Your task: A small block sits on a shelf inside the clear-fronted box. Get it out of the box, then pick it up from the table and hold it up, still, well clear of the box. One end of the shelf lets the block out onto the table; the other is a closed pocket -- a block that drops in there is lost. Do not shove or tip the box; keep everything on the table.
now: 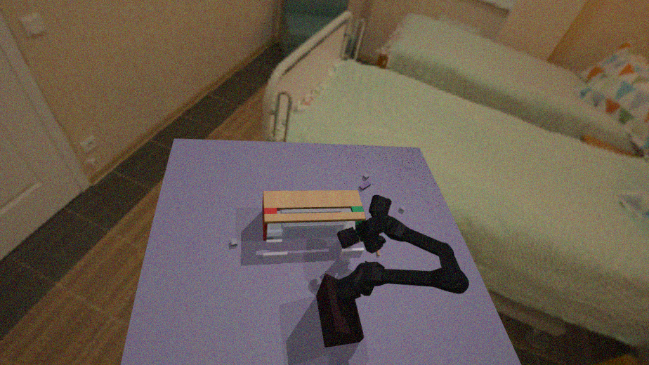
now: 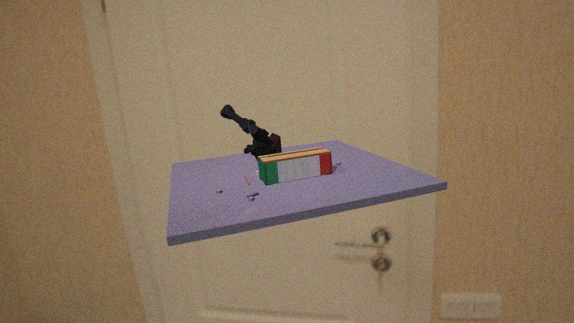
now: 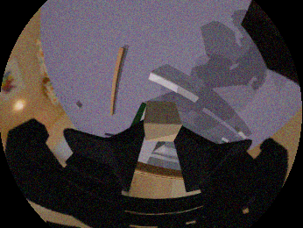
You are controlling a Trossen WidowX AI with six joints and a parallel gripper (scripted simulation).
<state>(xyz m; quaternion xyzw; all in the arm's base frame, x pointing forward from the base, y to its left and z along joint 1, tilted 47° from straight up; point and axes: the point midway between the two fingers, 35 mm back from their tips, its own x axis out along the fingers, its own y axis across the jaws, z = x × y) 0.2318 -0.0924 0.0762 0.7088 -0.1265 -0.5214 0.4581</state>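
Now: the thin tan stick 110 mm to the right of my gripper tip, 70 mm below it and 30 mm ahead of it. Also, from my gripper tip: box (160 mm to the left, 70 mm ahead, 10 mm below); then tan block (10 mm behind, 10 mm above).
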